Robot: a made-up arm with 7 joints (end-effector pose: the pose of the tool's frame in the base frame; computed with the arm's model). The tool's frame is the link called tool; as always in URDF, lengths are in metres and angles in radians. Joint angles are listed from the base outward.
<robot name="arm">
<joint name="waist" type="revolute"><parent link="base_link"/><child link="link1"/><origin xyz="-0.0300 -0.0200 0.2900" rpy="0.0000 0.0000 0.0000"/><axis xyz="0 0 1"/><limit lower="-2.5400" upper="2.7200" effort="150" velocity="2.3"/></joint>
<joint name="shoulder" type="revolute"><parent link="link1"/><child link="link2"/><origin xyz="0.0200 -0.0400 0.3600" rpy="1.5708 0.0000 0.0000"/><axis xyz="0 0 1"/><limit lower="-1.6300" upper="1.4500" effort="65" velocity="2"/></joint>
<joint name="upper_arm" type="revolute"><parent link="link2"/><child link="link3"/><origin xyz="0.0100 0.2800 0.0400" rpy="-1.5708 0.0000 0.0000"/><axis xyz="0 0 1"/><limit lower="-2.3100" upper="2.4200" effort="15" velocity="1.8"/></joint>
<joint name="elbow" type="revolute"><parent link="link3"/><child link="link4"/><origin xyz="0.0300 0.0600 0.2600" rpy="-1.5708 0.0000 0.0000"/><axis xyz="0 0 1"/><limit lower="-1.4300" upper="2.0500" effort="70" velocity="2.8"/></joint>
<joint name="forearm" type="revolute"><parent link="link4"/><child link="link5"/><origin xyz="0.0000 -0.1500 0.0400" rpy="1.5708 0.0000 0.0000"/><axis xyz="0 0 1"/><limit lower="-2.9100" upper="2.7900" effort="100" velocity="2"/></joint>
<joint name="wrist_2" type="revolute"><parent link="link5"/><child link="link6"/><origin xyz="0.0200 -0.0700 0.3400" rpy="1.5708 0.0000 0.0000"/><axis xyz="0 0 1"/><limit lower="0.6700" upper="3.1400" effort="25" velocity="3.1"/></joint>
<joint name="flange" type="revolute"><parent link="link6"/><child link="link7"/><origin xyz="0.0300 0.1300 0.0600" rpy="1.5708 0.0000 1.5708"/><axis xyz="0 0 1"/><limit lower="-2.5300" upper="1.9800" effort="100" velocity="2.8"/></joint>
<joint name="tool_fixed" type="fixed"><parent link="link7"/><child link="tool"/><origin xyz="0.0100 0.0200 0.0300" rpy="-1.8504 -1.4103 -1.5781"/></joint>
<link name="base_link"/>
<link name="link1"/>
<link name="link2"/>
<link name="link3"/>
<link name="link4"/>
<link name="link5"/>
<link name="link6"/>
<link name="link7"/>
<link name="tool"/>
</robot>
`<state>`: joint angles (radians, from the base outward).
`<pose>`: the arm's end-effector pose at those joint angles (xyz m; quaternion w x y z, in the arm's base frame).
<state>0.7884 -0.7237 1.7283 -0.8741 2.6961 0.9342 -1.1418</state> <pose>0.7470 0.0770 1.5006 0.2863 -0.8568 0.4034 -0.1453</pose>
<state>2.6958 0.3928 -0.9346 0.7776 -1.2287 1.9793 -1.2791</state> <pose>0.1085 0.0994 1.6964 0.5296 -0.4228 -0.7201 -0.1490</pose>
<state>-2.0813 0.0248 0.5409 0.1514 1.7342 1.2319 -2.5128</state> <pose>-0.0612 -0.2203 1.7606 0.2844 -0.8019 -0.0822 -0.5189</pose>
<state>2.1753 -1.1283 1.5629 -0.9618 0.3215 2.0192 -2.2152</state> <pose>-0.0251 0.8503 0.9201 0.8765 -0.0949 -0.0348 0.4707</pose>
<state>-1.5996 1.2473 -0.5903 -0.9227 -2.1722 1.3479 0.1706</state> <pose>0.3999 0.8137 0.6940 0.7870 -0.0234 0.3263 0.5230</pose>
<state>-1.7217 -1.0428 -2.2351 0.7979 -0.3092 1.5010 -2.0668</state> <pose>-0.5074 -0.7865 1.3180 0.4376 -0.1348 -0.8179 -0.3484</pose>
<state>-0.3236 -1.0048 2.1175 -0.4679 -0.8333 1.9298 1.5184</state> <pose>0.6479 -0.6967 1.0356 0.2062 0.7707 -0.6017 0.0377</pose>
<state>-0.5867 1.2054 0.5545 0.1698 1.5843 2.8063 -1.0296</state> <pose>-0.6117 0.4268 1.1427 0.3057 0.3010 -0.8980 0.0975</pose>
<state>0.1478 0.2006 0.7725 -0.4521 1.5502 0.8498 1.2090</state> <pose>-0.3335 -0.1697 1.7572 0.0260 -0.3075 -0.0521 -0.9497</pose>
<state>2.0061 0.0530 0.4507 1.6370 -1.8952 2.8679 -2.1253</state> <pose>-0.4010 0.1070 1.2605 0.0026 0.2584 -0.8441 -0.4699</pose>
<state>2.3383 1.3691 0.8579 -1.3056 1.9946 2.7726 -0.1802</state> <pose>0.7138 -0.4361 0.5752 0.9100 -0.2090 -0.3250 0.1500</pose>
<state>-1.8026 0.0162 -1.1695 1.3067 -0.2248 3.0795 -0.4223</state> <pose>-0.4560 -0.0485 1.3595 0.1147 0.7597 -0.2967 0.5672</pose>
